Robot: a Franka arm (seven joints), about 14 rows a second.
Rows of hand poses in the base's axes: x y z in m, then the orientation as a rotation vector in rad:
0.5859 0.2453 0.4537 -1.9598 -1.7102 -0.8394
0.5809 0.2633 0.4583 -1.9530 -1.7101 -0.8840
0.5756 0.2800 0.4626 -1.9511 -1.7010 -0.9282
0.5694 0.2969 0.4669 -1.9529 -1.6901 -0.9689
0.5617 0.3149 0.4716 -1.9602 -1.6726 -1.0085
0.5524 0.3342 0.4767 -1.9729 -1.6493 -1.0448
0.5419 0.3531 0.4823 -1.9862 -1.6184 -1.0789
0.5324 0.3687 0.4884 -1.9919 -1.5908 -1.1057
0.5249 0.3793 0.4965 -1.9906 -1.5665 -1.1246
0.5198 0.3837 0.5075 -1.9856 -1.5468 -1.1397
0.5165 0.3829 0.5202 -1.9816 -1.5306 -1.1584
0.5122 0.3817 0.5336 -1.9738 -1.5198 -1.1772
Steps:
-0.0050 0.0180 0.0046 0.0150 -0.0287 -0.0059
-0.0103 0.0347 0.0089 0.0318 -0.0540 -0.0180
-0.0165 0.0516 0.0132 0.0463 -0.0769 -0.0324
-0.0242 0.0696 0.0179 0.0607 -0.0971 -0.0522
-0.0335 0.0889 0.0230 0.0743 -0.1135 -0.0767
-0.0440 0.1078 0.0286 0.0910 -0.1255 -0.1039
-0.0535 0.1234 0.0347 0.1086 -0.1330 -0.1237
-0.0610 0.1340 0.0428 0.1269 -0.1356 -0.1364
-0.0661 0.1384 0.0538 0.1441 -0.1371 -0.1443
-0.0694 0.1376 0.0665 0.1591 -0.1430 -0.1525
-0.0737 0.1364 0.0799 0.1732 -0.1508 -0.1565

